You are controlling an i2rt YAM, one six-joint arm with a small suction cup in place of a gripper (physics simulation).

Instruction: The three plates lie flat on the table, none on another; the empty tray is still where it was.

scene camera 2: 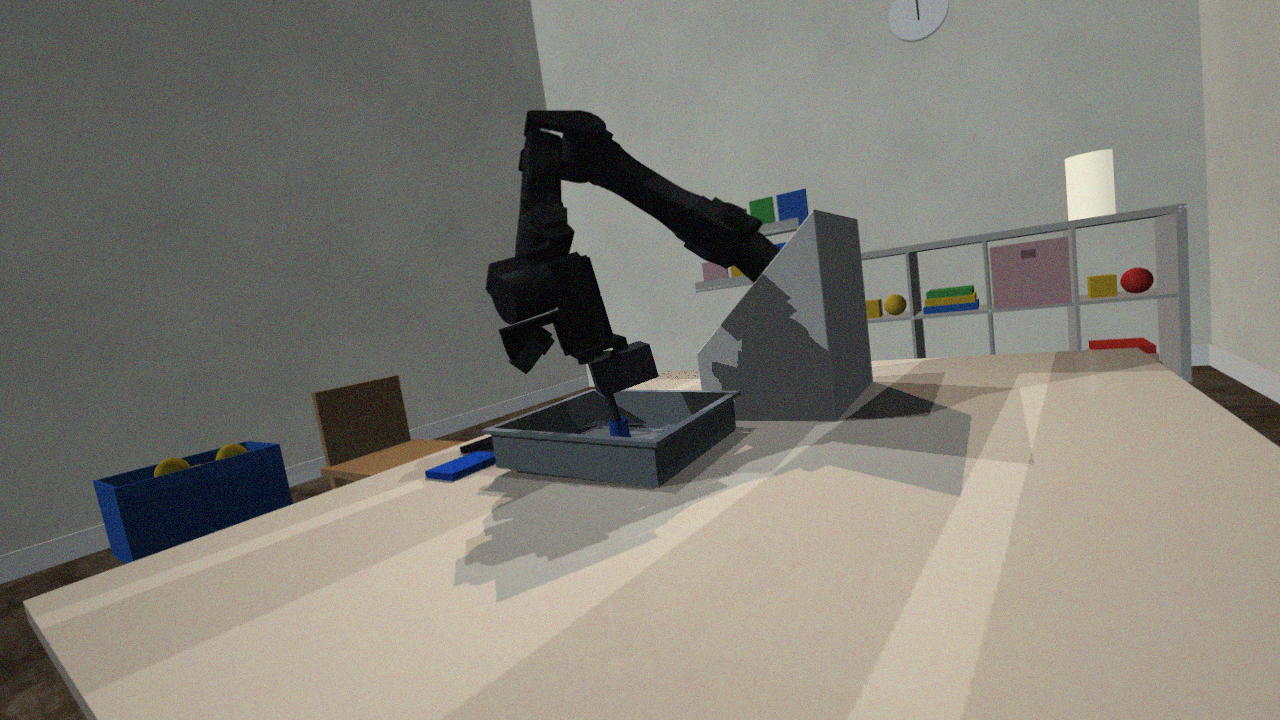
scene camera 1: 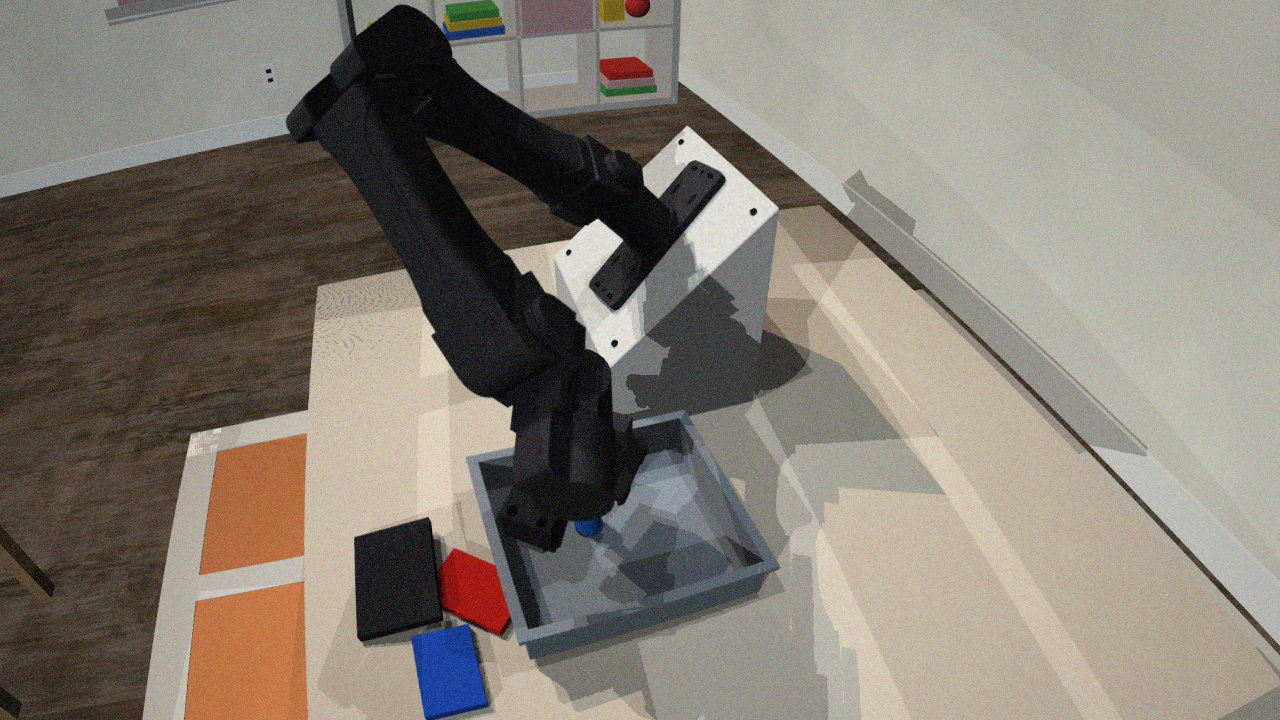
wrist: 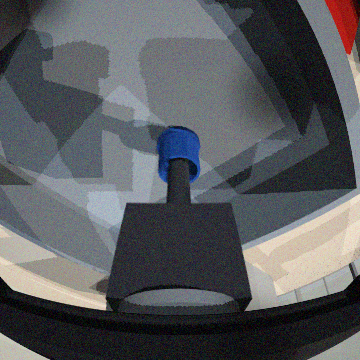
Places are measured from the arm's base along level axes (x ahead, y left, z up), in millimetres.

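Pixels of known places: hand, its tool point: (scene camera 1: 589,527) (wrist: 178,140); arm's base, origin of its link: (scene camera 2: 781,279) (scene camera 1: 658,235).
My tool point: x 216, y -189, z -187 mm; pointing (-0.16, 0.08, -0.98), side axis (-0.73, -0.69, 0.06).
Ahead of a thing's pixels: the offset from my tool point to its top centre.
My suction cup (scene camera 1: 588,526) (scene camera 2: 619,428) (wrist: 179,155), blue on a short dark stem, is down inside the grey tray {31 mm ahead, 13 mm left, 60 mm up} (scene camera 1: 653,617) (scene camera 2: 572,456) (wrist: 345,82). It is pressed on the tray's floor and holds it by suction. The tray stands level on the table and is empty apart from the cup. Left of it in scene view 1 lie a black plate {15 mm back, 205 mm right, 20 mm up} (scene camera 1: 398,577) (scene camera 2: 477,444), a red plate {28 mm ahead, 134 mm right, 9 mm up} (scene camera 1: 476,591) (wrist: 345,20) and a blue plate {102 mm ahead, 186 mm right, 9 mm up} (scene camera 1: 450,671) (scene camera 2: 460,465), all flat. The red plate is between the black plate and the tray wall, very close to both.
The white, sloped arm base (scene camera 1: 680,295) (scene camera 2: 841,313) stands just behind the tray. A low surface with orange panels (scene camera 1: 255,501) adjoins the table's left edge in scene view 1. A blue bin (scene camera 2: 196,501) and a wooden chair (scene camera 2: 362,420) stand beyond the table.
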